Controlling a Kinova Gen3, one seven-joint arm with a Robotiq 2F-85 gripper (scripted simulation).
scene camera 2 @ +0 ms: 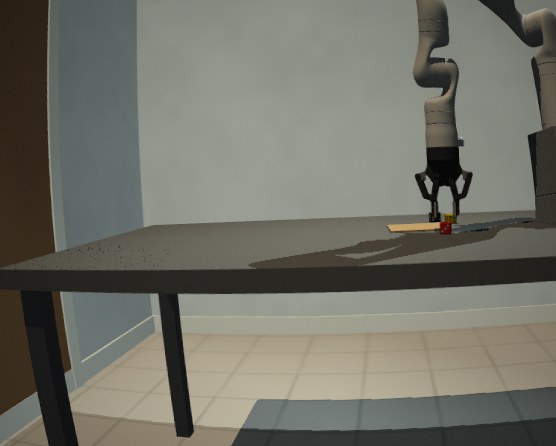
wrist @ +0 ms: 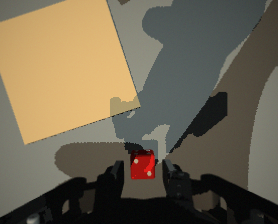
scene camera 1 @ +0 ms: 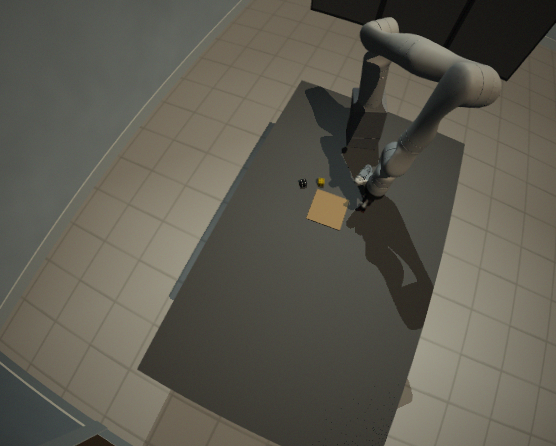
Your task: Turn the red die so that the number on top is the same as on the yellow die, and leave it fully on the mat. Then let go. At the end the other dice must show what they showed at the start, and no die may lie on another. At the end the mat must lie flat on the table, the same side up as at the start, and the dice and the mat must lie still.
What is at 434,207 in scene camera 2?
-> The gripper.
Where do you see a tan mat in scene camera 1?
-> At 327,209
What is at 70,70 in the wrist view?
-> A tan mat.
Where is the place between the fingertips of the gripper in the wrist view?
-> At 143,169
